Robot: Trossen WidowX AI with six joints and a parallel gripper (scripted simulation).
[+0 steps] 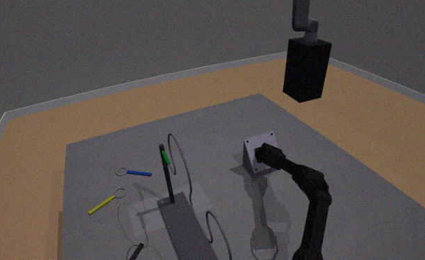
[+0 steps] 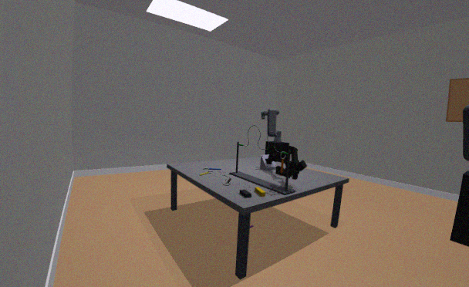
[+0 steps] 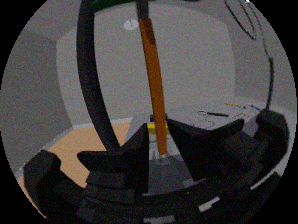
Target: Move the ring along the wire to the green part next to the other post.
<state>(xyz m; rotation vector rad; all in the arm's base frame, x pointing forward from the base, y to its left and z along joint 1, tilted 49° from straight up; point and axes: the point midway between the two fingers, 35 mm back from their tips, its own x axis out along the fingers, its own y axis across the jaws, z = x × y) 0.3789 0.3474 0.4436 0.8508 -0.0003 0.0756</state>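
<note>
Now: the orange-handled ring 3 cm behind my gripper tip and 9 cm above it. Also, from my gripper tip: yellow-handled ring 24 cm ahead, 65 cm to the right, 12 cm below; then black block 26 cm ahead, 3 cm to the right, 11 cm below; then yellow block 15 cm ahead, 1 cm to the right, 11 cm below.
</note>
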